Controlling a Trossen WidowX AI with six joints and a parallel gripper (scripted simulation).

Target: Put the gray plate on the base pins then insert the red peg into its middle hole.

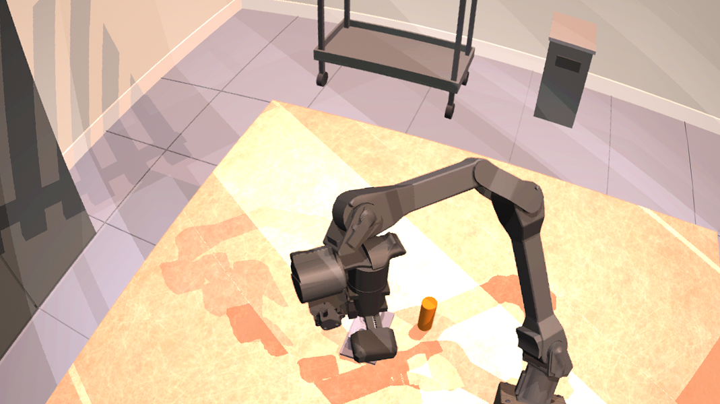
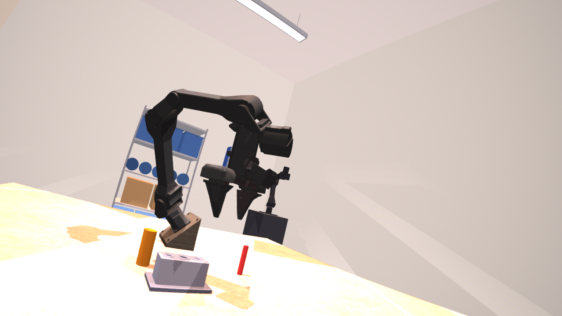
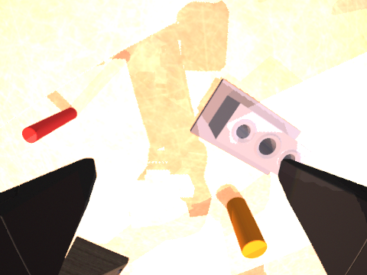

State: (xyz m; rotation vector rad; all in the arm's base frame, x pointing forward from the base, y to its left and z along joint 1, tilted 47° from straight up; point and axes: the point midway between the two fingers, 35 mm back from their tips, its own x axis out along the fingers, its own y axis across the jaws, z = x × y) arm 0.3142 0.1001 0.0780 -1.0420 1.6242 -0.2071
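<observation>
My gripper tip is 8 cm past the red peg, 11 cm to the right of it and 11 cm above it. The rest, counted from my gripper tip: base (2 cm ahead, 8 cm to the right, 14 cm below); gray plate (2 cm ahead, 8 cm to the right, 10 cm below); orange cylinder (8 cm behind, 14 cm to the right, 11 cm below).
</observation>
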